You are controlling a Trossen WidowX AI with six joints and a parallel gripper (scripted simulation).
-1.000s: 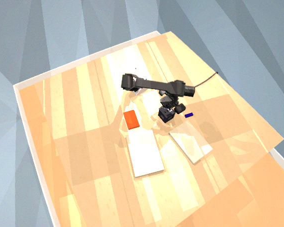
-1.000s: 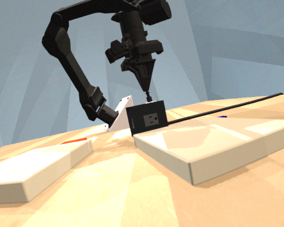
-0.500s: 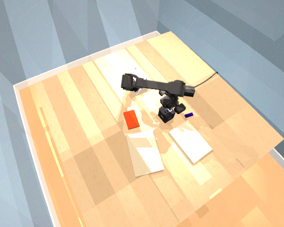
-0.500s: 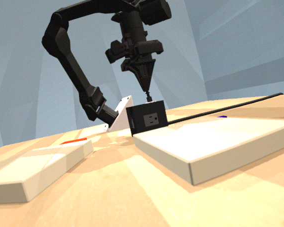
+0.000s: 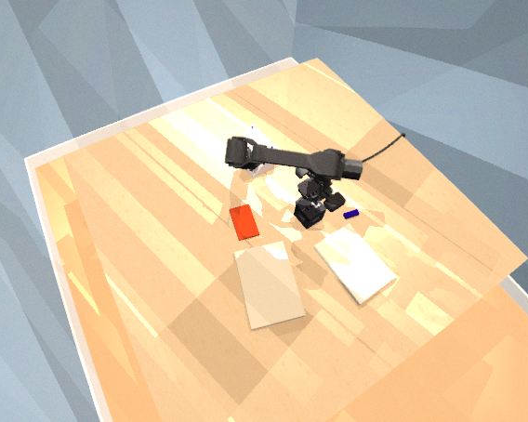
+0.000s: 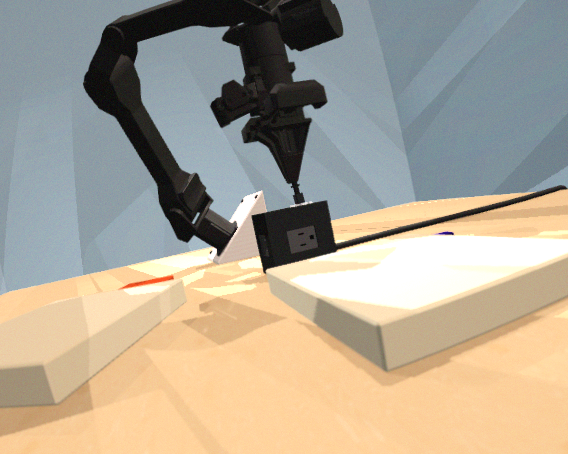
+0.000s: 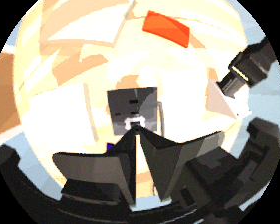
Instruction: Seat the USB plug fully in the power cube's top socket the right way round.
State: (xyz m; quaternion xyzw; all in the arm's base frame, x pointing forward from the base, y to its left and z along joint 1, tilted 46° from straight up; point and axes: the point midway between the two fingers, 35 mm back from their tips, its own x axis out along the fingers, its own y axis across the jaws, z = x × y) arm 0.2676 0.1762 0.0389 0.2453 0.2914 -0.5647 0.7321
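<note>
Now: the usb plug 20 mm below my gripper tip. From my gripper tip the other things lie so: red flat block (80 mm behind, 230 mm to the right, 100 mm below); small dark blue block (60 mm ahead, 130 mm to the left, 100 mm below).
</note>
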